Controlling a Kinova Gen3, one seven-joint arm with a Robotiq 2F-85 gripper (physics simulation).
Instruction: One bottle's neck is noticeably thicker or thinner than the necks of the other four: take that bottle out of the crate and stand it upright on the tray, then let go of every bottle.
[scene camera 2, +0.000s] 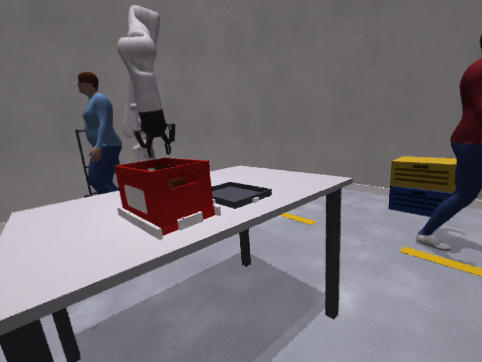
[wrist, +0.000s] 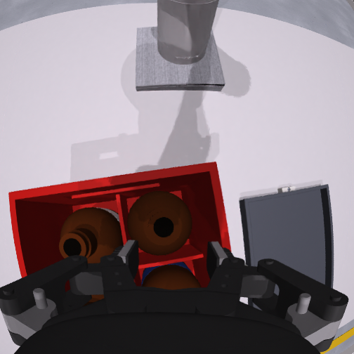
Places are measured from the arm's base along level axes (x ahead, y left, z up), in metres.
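Pixels of known places: gripper, fingertip midpoint: (scene camera 2: 160, 156).
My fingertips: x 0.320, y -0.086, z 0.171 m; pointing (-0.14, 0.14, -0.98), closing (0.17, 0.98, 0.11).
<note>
For each thing: its top centre in the pictures, then the offset to it from my fingertips. Level surfaces: height alone.
- red crate, top centre: (scene camera 2: 159, 163) 0.044 m right, 0.073 m ahead, 0.014 m down
- dark tray, top centre: (scene camera 2: 232, 190) 0.227 m left, 0.102 m ahead, 0.164 m down
- table, surface height: 0.189 m down
The red crate (scene camera 2: 165, 206) (wrist: 115, 178) stands on the table. In the wrist view, a brown bottle (wrist: 92, 227) with its neck toward the lower left is in a left compartment. Another brown bottle (wrist: 150, 207) is right of the divider, its mouth seen from above. A third bottle (wrist: 171, 280) shows partly below it; the gripper hides the rest, with a little brown at lower left. I cannot tell which neck differs. My gripper (scene camera 2: 160, 152) (wrist: 172, 253) is open, nothing between its fingers, above the crate. The dark tray (scene camera 2: 240, 193) (wrist: 290, 235) lies right of the crate, without a bottle.
White brackets (scene camera 2: 190, 220) edge the crate on the table (scene camera 2: 280, 175). The arm's base plate (wrist: 150, 70) is behind the crate. A person in blue (scene camera 2: 101, 120) is behind the table; one in red (scene camera 2: 467, 110) and stacked crates (scene camera 2: 422, 172) are at right.
</note>
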